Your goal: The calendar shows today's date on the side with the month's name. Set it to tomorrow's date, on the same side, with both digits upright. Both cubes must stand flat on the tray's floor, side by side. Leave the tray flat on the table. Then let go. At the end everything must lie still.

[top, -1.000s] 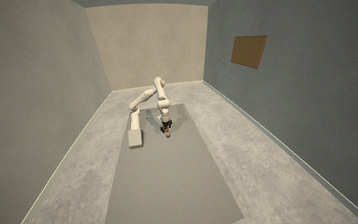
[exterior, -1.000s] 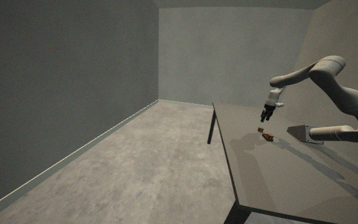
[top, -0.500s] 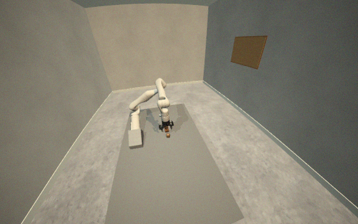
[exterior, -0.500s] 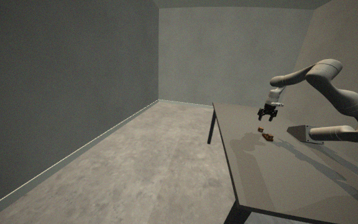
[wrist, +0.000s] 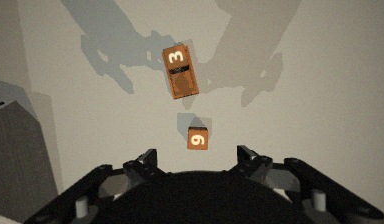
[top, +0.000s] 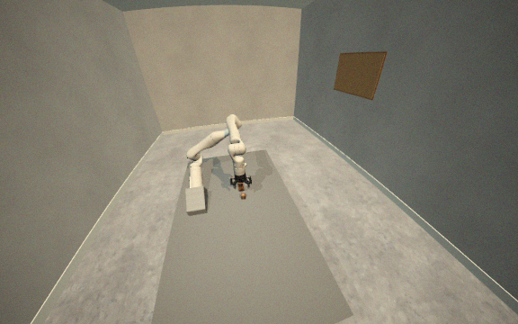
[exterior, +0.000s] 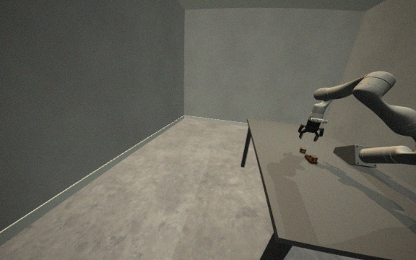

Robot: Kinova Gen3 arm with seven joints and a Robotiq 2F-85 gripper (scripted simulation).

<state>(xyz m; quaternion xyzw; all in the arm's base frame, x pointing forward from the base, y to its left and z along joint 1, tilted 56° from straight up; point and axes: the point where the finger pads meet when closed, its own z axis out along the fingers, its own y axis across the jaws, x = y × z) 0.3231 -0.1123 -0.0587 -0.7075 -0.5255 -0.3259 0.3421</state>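
Now: hand 9 cm above the digit cube. The rest, counted from my hand: orange tray 11 cm to the left, 10 cm below.
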